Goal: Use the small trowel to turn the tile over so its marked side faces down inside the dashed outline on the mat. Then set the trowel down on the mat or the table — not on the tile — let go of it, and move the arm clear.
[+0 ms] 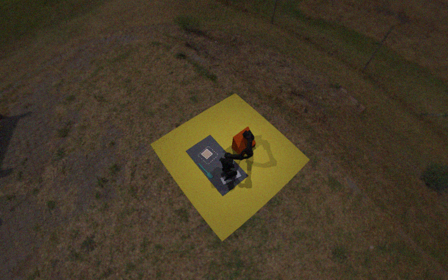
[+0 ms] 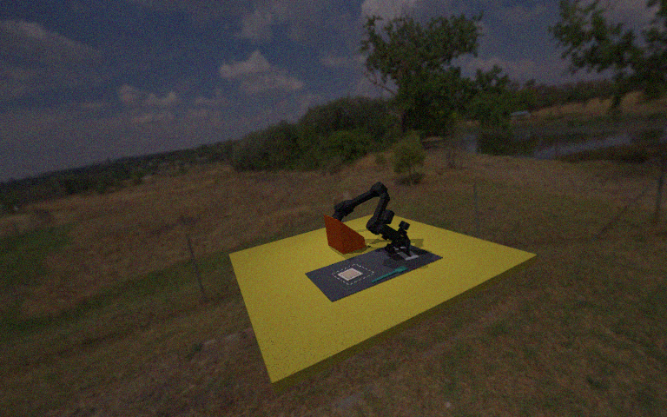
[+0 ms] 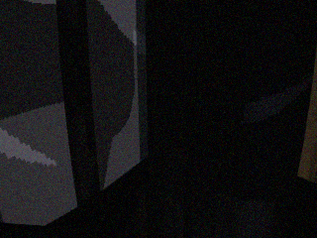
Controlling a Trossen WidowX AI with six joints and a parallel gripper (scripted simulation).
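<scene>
My gripper tip is now 30 mm to the left of the trowel and 10 mm above it. The rest, counted from my gripper tip: dark grey mat: 30 mm behind, 240 mm to the right, 70 mm below; then teal bar: 110 mm ahead, 230 mm to the right, 50 mm below; then tile: 40 mm behind, 380 mm to the right, 50 mm below.
</scene>
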